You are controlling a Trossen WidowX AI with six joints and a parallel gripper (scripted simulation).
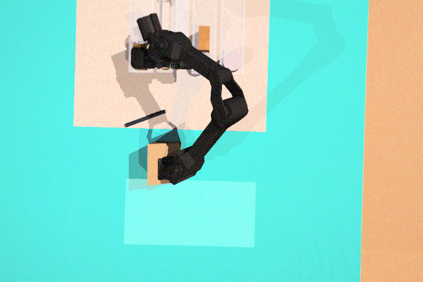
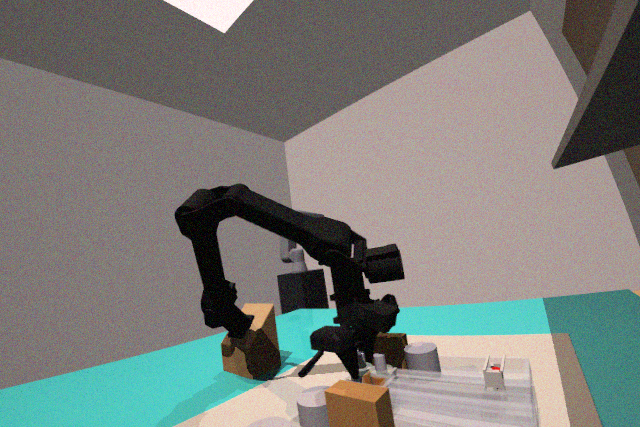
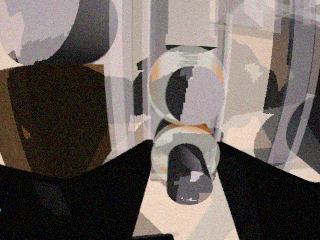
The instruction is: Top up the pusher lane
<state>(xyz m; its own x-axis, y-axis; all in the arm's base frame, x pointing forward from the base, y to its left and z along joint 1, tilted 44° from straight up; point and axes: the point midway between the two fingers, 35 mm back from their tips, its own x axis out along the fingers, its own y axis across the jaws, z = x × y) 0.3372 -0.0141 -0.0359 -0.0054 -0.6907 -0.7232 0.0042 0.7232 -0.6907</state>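
Right now the sprung lane is 140 mm ahead of my gripper tip, 30 mm to the right of it and 10 mm below it. Also, from my gripper tip: red mark (220 mm ahead, 40 mm to the right, 40 mm above); black pen (180 mm behind, 70 mm to the left, 20 mm below).
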